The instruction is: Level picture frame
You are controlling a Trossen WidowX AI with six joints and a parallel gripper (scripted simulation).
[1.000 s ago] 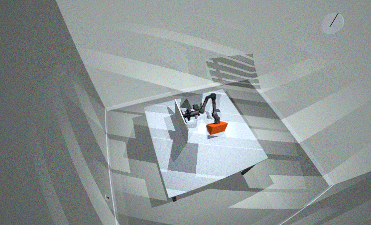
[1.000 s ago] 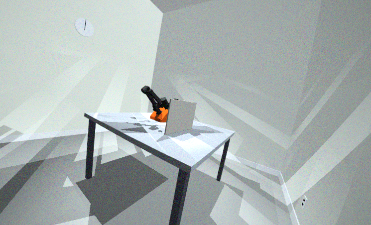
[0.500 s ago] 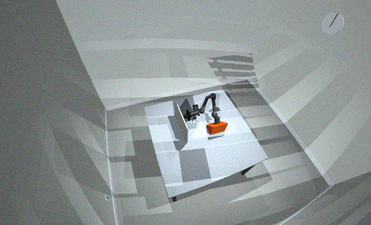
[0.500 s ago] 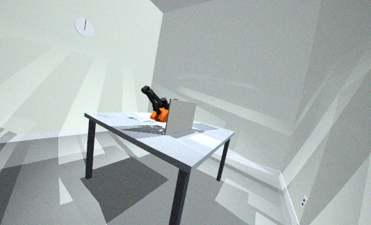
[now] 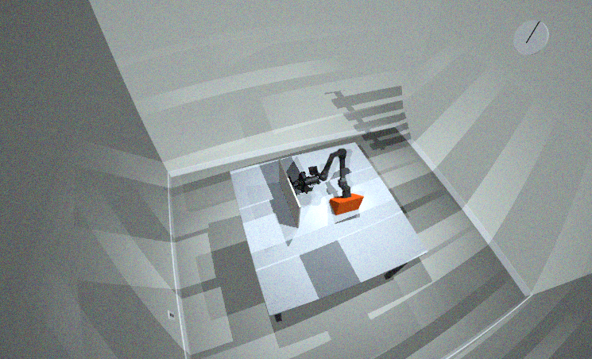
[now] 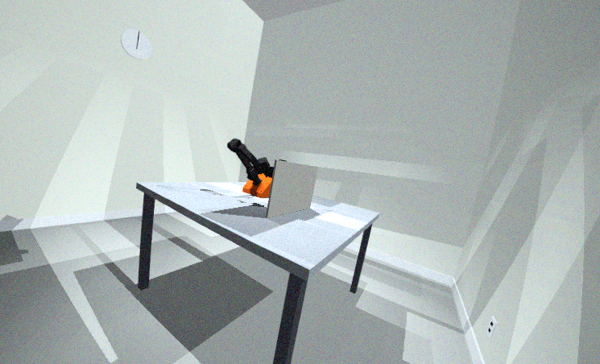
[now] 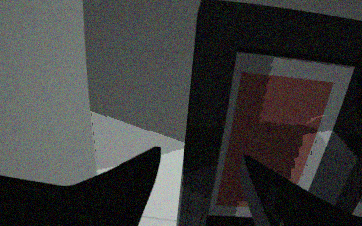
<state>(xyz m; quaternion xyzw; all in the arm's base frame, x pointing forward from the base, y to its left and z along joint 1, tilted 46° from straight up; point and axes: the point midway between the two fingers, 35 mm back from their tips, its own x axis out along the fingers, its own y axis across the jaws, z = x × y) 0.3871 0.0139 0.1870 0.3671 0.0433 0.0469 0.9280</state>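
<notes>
My gripper tip is now 2 cm short of the picture frame and 5 cm above it. From my gripper tip the other things lie so: wall panel 3 cm ahead, 2 cm to the left, 6 cm below.
</notes>
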